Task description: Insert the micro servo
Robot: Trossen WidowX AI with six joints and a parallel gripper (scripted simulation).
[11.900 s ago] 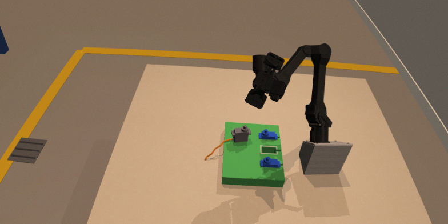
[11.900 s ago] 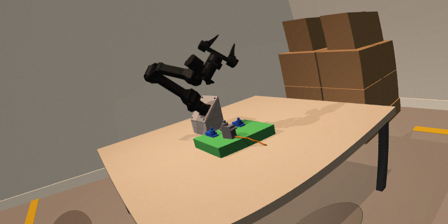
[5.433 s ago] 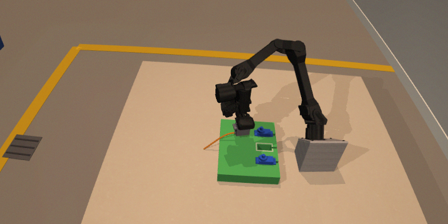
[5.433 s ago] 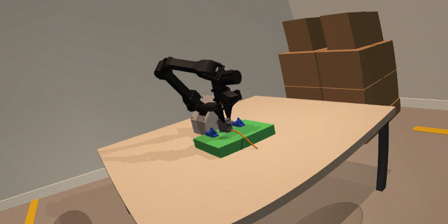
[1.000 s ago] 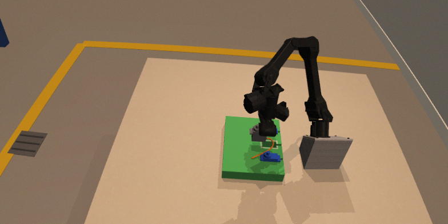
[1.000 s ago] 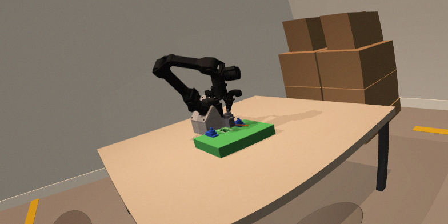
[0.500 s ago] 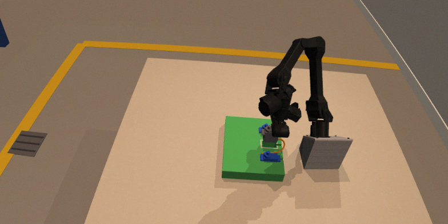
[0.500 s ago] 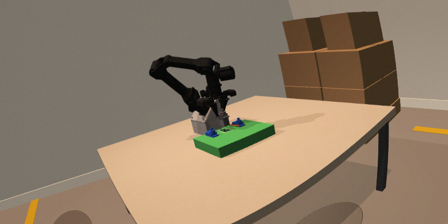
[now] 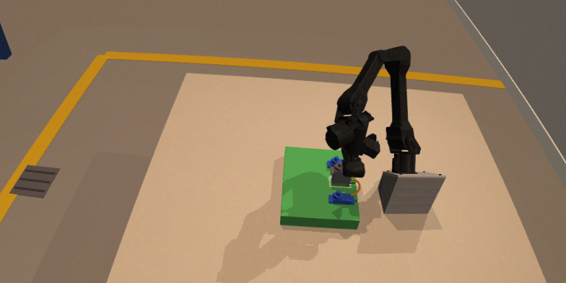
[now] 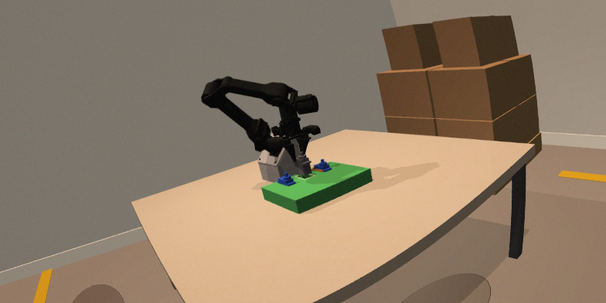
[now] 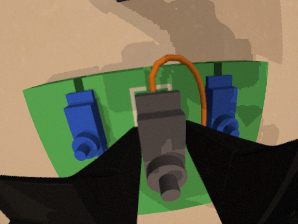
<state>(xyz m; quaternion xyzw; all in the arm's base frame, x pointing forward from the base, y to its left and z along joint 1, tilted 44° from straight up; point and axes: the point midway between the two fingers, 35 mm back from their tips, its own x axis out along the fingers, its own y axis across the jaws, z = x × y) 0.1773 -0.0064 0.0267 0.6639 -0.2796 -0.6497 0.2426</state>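
The green deck is 12 cm ahead of my gripper tip, 1 cm to the right of it and 8 cm below it.
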